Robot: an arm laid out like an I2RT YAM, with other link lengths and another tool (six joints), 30 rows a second.
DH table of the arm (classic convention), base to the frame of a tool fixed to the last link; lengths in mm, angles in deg. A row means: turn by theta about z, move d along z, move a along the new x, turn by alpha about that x. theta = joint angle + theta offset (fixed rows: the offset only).
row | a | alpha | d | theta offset
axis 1 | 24 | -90 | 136.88 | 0
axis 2 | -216.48 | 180 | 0 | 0
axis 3 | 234.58 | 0 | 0 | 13.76
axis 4 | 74 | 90 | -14.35 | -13.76
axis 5 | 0 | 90 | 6.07 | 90
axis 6 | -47.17 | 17.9 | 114.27 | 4.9
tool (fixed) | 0 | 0 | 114.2 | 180
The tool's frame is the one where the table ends.
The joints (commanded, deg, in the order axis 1, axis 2, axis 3, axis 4, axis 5, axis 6), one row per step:
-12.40 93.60 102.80 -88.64 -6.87 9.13
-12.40 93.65 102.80 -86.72 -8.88 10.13
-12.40 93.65 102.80 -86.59 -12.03 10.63
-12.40 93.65 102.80 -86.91 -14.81 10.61
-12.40 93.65 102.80 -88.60 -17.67 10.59
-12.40 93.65 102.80 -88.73 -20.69 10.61
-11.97 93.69 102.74 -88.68 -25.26 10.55
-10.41 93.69 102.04 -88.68 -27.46 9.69
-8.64 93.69 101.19 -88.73 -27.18 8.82
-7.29 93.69 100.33 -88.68 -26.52 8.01
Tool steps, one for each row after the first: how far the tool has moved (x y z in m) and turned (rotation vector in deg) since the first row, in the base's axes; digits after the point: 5 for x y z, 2 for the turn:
0.01070 0.00459 0.00528 1.74 -2.16 -0.57
0.01315 0.01561 0.00959 4.85 -2.86 -0.42
0.01298 0.02602 0.01315 7.58 -3.10 0.14
0.00660 0.03786 0.01511 10.69 -2.02 0.57
0.00728 0.04842 0.02046 13.63 -2.49 1.10
0.00841 0.06644 0.02944 18.04 -3.30 2.42
0.00447 0.08444 0.03095 20.17 -3.00 5.06
-0.00145 0.09568 0.02603 19.95 -2.00 7.43
-0.00661 0.10278 0.02035 19.34 -1.07 9.29

